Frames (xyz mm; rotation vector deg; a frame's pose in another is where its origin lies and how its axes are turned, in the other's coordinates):
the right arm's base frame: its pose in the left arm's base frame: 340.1 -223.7 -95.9 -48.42 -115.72 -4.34
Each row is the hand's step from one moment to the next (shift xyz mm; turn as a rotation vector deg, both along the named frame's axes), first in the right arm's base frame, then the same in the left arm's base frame.
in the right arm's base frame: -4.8 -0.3 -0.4 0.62 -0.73 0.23
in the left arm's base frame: 1.8 -2.9 -3.4 -0.81 -0.14 0.54
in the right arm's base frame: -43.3 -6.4 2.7 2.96 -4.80 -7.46
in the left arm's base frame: 9.2 -27.0 -33.3 1.58 -4.80 7.87
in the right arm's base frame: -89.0 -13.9 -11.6 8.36 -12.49 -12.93
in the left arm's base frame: 31.0 -62.4 -58.3 -0.83 -9.77 17.23
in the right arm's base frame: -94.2 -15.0 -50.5 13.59 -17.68 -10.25
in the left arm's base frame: 60.5 -80.2 -39.5 -7.66 -9.96 21.08
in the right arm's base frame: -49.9 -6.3 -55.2 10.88 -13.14 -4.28
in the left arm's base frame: 53.8 -51.6 -4.9 -8.40 -5.77 14.34
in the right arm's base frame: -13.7 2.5 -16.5 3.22 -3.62 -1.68
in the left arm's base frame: 18.2 -11.4 -1.7 -2.03 -1.65 4.41
